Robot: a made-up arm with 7 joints. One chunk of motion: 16 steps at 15 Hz.
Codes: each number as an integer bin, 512 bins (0 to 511) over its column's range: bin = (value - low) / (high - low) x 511, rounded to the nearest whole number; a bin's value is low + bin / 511 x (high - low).
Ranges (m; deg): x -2.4..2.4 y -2.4..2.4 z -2.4..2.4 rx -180..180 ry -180..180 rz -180..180
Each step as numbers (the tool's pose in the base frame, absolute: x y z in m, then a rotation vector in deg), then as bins.
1 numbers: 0.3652 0.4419 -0.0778 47.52 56.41 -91.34
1 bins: 294 303 247 323 336 126
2 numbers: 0.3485 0.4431 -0.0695 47.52 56.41 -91.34
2 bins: 293 303 248 323 336 126
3 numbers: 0.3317 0.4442 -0.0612 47.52 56.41 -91.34
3 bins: 291 303 249 323 336 126
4 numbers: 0.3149 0.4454 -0.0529 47.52 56.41 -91.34
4 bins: 289 303 250 323 336 126
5 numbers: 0.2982 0.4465 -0.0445 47.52 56.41 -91.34
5 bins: 287 303 251 323 336 126
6 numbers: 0.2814 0.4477 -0.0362 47.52 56.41 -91.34
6 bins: 285 303 252 323 336 126
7 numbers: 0.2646 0.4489 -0.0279 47.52 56.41 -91.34
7 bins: 284 303 253 323 336 126
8 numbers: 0.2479 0.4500 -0.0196 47.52 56.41 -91.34
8 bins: 282 303 253 323 336 126
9 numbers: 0.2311 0.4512 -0.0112 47.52 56.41 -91.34
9 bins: 280 304 254 323 336 126
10 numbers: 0.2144 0.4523 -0.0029 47.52 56.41 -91.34
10 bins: 278 304 255 323 336 126
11 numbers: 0.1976 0.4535 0.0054 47.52 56.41 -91.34
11 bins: 277 304 256 323 336 126
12 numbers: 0.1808 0.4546 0.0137 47.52 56.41 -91.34
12 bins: 275 304 257 323 336 126
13 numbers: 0.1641 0.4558 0.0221 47.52 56.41 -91.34
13 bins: 273 304 258 323 336 126
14 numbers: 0.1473 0.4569 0.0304 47.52 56.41 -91.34
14 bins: 271 304 259 323 336 126
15 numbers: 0.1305 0.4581 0.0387 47.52 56.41 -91.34
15 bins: 269 304 260 323 336 126
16 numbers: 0.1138 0.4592 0.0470 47.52 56.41 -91.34
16 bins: 268 304 261 323 336 126
